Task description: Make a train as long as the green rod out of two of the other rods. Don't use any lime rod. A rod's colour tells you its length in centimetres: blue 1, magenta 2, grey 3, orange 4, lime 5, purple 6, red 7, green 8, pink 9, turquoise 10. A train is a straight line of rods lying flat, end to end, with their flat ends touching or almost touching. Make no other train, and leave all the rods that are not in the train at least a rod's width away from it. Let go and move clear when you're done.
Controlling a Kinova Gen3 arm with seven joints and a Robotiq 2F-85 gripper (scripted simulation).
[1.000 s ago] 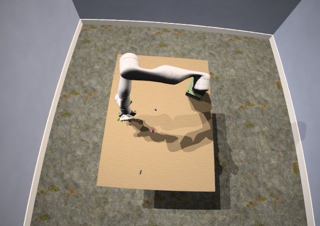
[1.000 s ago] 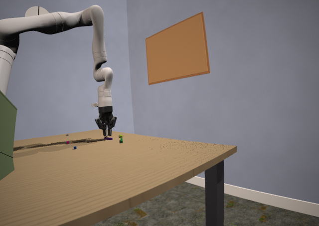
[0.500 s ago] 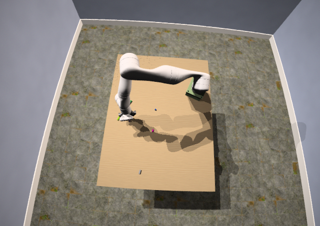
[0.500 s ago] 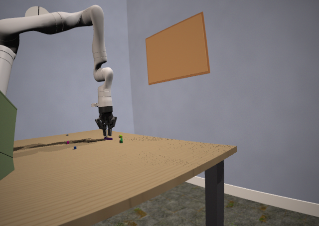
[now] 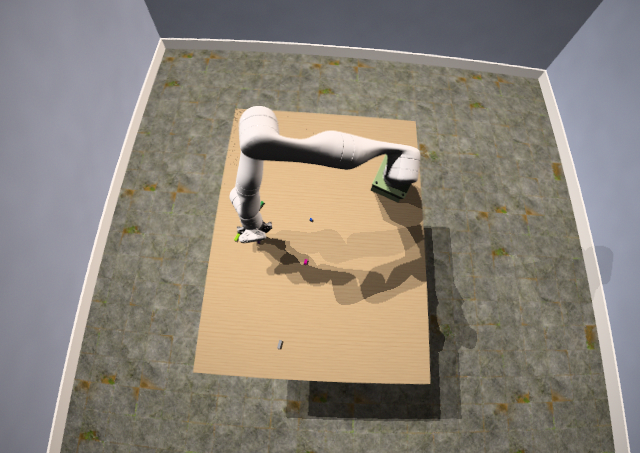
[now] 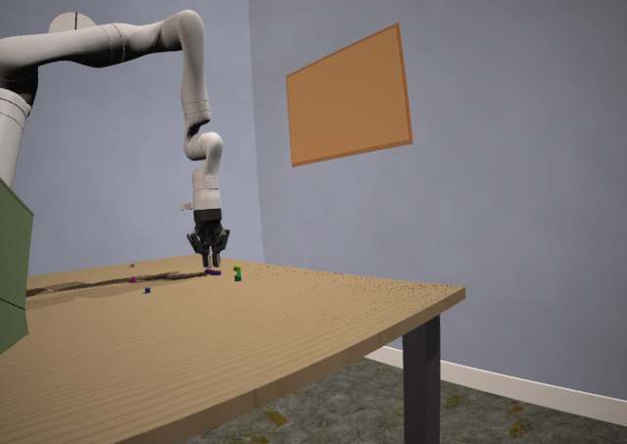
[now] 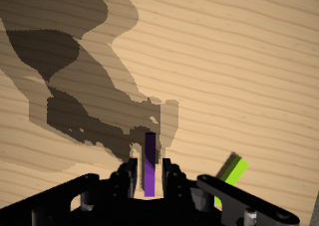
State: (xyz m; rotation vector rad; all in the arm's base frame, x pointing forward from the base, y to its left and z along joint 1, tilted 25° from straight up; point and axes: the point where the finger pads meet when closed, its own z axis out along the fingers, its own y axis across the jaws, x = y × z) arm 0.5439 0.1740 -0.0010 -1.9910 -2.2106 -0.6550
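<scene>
Now: the purple rod 3 cm below my hand. Also, from my hand: lime rod (8 cm ahead, 3 cm below); then green rod (1 cm ahead, 12 cm to the right, 3 cm below); then magenta rod (19 cm behind, 11 cm to the left, 3 cm below).
</scene>
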